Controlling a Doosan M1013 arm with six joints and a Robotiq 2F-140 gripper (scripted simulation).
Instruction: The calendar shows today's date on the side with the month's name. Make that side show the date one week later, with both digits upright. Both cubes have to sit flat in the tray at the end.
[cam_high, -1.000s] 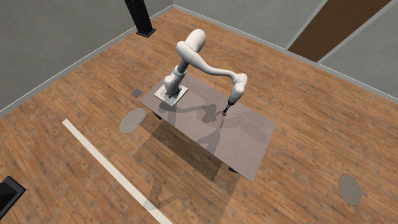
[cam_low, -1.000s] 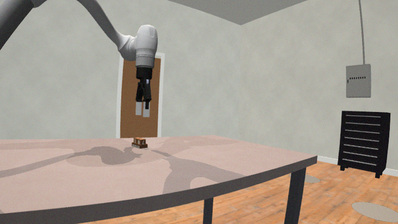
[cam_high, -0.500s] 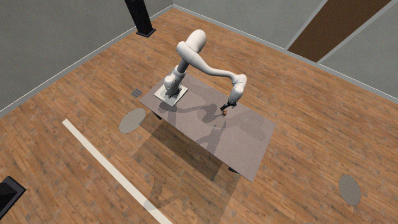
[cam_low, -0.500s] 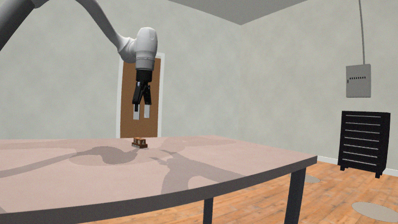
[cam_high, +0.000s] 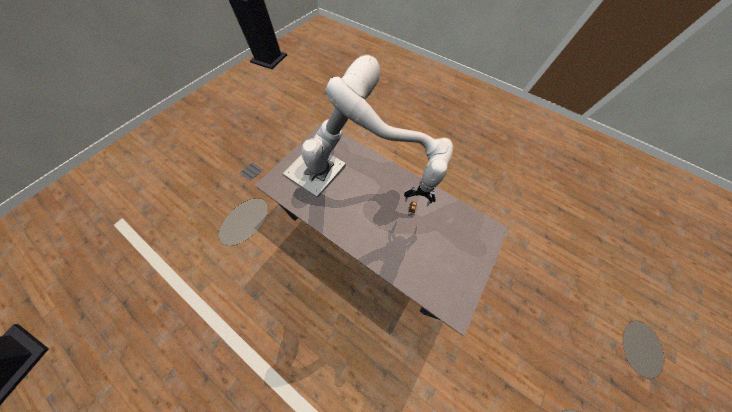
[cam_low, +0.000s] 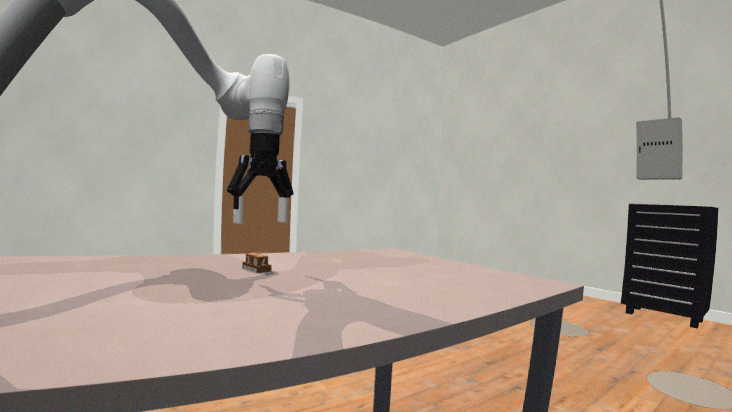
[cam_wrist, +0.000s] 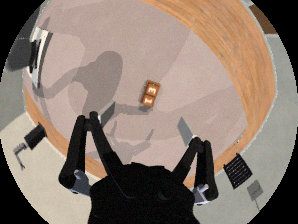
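My gripper is now 130 mm above the wooden tray and 20 mm to the right of it.
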